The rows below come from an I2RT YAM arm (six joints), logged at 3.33 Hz.
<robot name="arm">
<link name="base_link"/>
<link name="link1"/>
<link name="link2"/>
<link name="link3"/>
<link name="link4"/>
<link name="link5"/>
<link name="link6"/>
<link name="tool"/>
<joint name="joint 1" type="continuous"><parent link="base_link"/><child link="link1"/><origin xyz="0 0 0.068" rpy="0 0 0"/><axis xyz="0 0 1"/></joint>
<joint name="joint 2" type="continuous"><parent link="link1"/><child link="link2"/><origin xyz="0.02 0.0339 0.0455" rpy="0 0 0"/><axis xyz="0 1 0"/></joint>
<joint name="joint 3" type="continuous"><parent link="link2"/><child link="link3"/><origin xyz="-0.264 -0.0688 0" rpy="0 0 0"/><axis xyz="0 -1 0"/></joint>
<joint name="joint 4" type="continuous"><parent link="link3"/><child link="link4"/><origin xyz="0.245 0.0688 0.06" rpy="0 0 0"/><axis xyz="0 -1 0"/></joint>
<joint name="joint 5" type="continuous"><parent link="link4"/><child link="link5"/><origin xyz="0.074 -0.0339 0.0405" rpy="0 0 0"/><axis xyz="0 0 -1"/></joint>
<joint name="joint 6" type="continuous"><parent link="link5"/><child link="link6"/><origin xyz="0.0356 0 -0.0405" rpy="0 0 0"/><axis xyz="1 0 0"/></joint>
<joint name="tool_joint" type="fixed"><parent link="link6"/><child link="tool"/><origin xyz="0 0 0" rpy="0 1.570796 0"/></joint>
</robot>
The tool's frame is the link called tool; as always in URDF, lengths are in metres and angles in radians. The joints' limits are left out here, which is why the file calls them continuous.
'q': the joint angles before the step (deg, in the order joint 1, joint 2, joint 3, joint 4, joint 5, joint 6). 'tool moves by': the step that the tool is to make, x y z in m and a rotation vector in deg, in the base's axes. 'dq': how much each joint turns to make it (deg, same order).
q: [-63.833 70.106 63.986 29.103 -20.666 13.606]
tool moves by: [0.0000 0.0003 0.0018 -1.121 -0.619 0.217]
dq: [0.007 0.155 -0.008 1.495 -0.168 0.150]
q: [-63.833 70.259 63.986 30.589 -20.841 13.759]
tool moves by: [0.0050 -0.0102 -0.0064 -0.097 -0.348 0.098]
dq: [0.001 2.397 -0.005 2.751 0.023 0.306]
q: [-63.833 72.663 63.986 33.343 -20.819 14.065]
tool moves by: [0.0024 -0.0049 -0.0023 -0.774 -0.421 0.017]
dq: [-0.001 1.300 0.038 2.158 -0.001 0.044]
